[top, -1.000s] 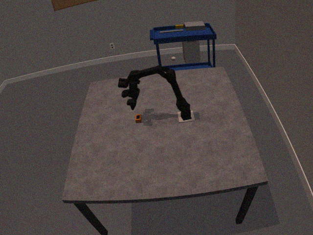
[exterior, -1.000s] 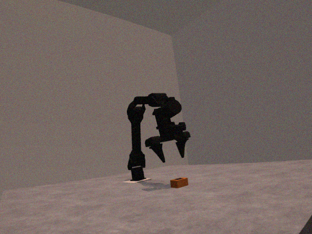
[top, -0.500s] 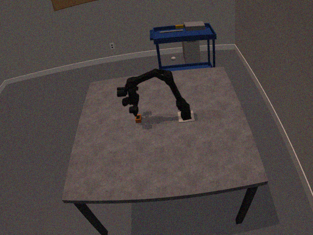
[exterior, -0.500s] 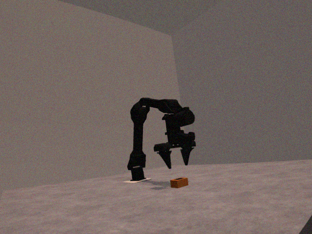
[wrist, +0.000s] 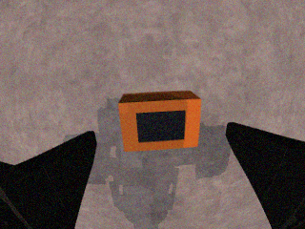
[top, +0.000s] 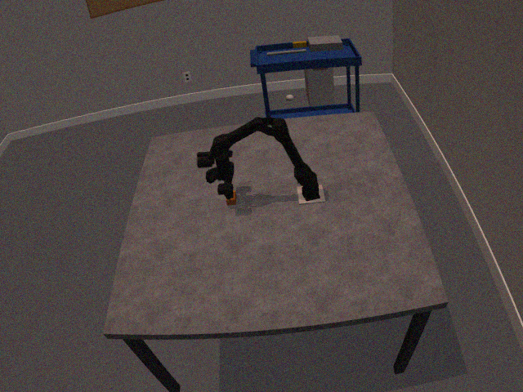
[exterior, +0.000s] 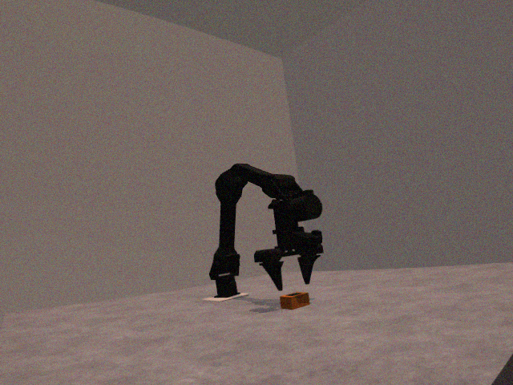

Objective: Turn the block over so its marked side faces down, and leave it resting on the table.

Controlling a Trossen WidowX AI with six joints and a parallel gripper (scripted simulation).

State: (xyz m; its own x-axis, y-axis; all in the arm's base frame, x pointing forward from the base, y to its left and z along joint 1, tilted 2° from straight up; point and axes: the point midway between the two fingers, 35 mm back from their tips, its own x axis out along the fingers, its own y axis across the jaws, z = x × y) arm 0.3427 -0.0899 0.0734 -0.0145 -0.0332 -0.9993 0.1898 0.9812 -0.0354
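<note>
Now: the orange block 30 mm below my gripper tip.
</note>
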